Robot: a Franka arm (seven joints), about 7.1 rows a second.
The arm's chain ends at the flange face. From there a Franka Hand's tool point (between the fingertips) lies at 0.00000 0.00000 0.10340 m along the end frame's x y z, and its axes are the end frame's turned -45 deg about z.
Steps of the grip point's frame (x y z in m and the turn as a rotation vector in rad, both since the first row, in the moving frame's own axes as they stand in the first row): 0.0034 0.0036 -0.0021 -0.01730 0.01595 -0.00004; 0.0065 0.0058 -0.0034 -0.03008 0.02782 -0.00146; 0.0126 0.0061 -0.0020 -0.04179 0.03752 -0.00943; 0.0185 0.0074 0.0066 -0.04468 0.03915 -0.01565; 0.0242 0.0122 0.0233 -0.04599 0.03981 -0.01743; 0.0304 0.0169 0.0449 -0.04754 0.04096 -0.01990; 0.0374 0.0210 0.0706 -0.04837 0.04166 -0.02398; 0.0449 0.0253 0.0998 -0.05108 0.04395 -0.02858
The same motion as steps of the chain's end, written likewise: 0.0025 0.0000 -0.0021 -0.00095 0.02351 -0.00004; 0.0045 -0.0007 -0.0033 -0.00160 0.04094 -0.00146; 0.0074 -0.0049 -0.0018 -0.00302 0.05608 -0.00943; 0.0122 -0.0082 0.0068 -0.00391 0.05928 -0.01565; 0.0195 -0.0089 0.0235 -0.00437 0.06067 -0.01743; 0.0270 -0.0100 0.0451 -0.00465 0.06258 -0.01990; 0.0347 -0.0120 0.0708 -0.00474 0.06366 -0.02398; 0.0427 -0.0143 0.1000 -0.00504 0.06720 -0.02858
